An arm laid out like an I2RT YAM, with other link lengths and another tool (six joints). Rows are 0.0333 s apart.
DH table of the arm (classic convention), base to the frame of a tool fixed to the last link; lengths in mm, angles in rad. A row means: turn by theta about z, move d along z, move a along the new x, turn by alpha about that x. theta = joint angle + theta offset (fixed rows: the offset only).
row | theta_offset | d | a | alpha
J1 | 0 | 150.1 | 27.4 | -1.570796
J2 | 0 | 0 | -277.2 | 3.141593
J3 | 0.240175 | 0 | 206.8 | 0
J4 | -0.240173 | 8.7 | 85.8 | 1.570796
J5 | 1.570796 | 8.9 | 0 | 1.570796
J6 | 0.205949 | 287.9 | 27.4 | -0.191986
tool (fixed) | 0 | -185.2 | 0 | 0
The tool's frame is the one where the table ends.
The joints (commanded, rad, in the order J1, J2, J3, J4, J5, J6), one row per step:
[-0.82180, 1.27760, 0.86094, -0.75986, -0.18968, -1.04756]
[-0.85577, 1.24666, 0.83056, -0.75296, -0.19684, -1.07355]
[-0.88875, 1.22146, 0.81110, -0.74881, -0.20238, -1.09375]
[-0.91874, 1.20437, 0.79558, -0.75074, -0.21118, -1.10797]
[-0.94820, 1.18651, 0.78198, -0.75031, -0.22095, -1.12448]
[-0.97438, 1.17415, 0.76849, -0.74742, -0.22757, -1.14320]
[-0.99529, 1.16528, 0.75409, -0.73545, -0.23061, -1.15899]
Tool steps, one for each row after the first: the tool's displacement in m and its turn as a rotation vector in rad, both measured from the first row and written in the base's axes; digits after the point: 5 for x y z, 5 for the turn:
[-0.00943, 0.00046, -0.00140, -0.01146, -0.00588, -0.00768]
[-0.01738, -0.00046, -0.00125, -0.02387, -0.01269, -0.02029]
[-0.02437, -0.00082, -0.00231, -0.02439, -0.01608, -0.03404]
[-0.03061, -0.00127, -0.00239, -0.02951, -0.02291, -0.04485]
[-0.03590, -0.00179, -0.00345, -0.03515, -0.02523, -0.05163]
[-0.03975, -0.00295, -0.00469, -0.04545, -0.02802, -0.05718]

